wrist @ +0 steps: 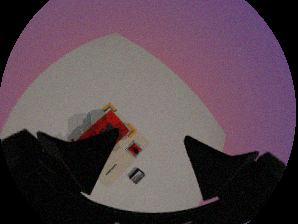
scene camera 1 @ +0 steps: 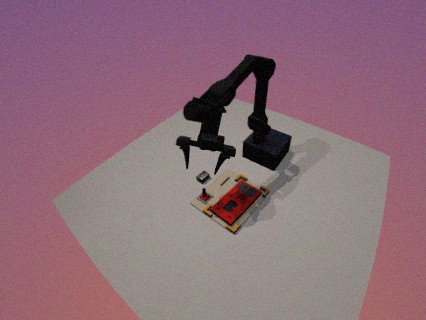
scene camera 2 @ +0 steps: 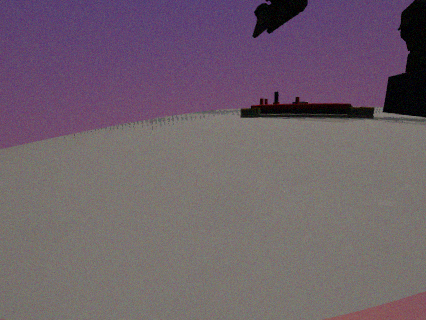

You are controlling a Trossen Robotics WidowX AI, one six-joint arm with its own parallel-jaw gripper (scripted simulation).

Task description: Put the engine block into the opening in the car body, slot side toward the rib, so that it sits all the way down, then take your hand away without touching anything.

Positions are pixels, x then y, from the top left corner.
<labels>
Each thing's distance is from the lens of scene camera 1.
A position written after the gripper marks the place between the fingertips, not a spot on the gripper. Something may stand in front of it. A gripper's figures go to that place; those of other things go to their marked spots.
gripper (scene camera 1: pixel 200 171): 70 cm
car body (scene camera 1: pixel 236 202): 86 cm
</labels>
